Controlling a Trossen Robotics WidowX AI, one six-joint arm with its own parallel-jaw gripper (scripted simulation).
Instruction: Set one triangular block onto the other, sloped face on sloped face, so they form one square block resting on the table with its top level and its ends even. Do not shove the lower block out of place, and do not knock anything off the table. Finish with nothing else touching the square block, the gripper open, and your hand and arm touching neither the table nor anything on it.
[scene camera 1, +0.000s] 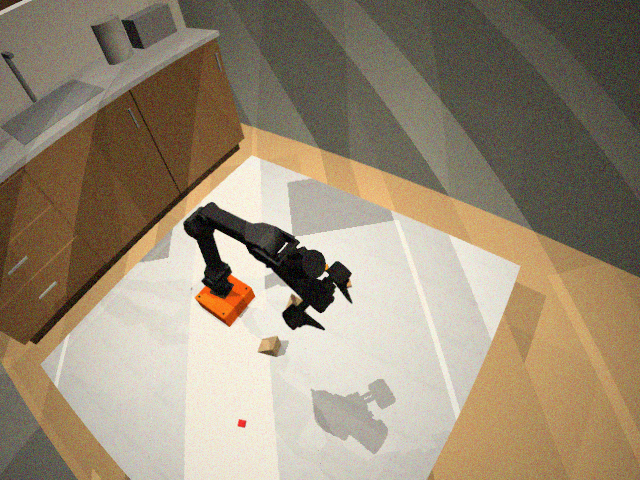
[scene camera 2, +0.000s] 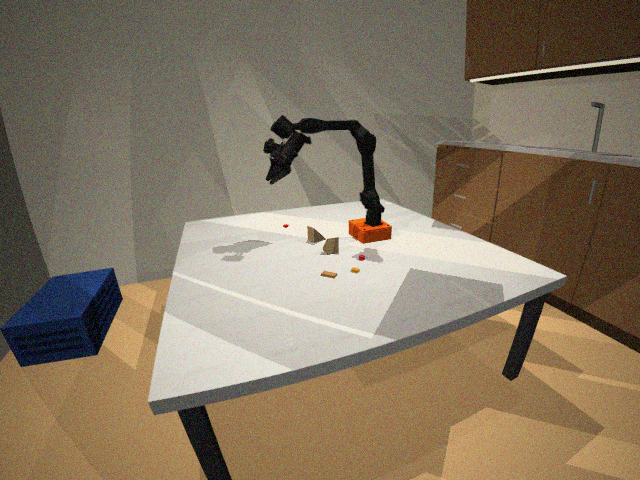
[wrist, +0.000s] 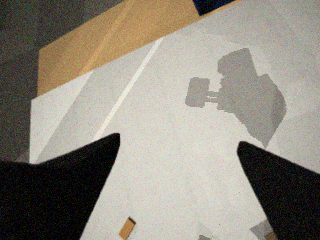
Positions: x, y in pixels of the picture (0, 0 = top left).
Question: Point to the gripper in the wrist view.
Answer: At 178, 142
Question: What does the gripper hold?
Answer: Nothing.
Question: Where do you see the gripper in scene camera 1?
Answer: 338, 316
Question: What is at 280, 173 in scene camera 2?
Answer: The gripper.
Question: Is the gripper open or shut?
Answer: Open.
